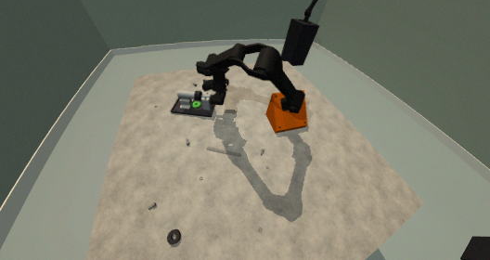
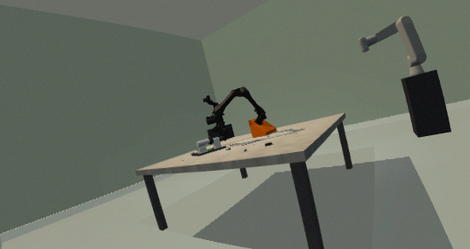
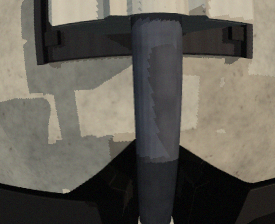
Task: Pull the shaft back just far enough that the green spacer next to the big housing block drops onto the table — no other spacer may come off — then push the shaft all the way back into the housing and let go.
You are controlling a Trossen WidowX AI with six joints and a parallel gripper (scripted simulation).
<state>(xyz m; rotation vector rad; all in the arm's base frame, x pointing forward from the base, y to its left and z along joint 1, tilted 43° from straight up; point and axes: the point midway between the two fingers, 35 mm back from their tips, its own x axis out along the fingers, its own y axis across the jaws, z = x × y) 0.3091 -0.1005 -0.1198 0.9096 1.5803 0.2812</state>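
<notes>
Right now the dark grey shaft is 70 mm ahead of my gripper tip, 30 mm to the right of it and 30 mm above it. Also, from my gripper tip: green spacer (140 mm ahead, 60 mm to the right, 30 mm below).
</notes>
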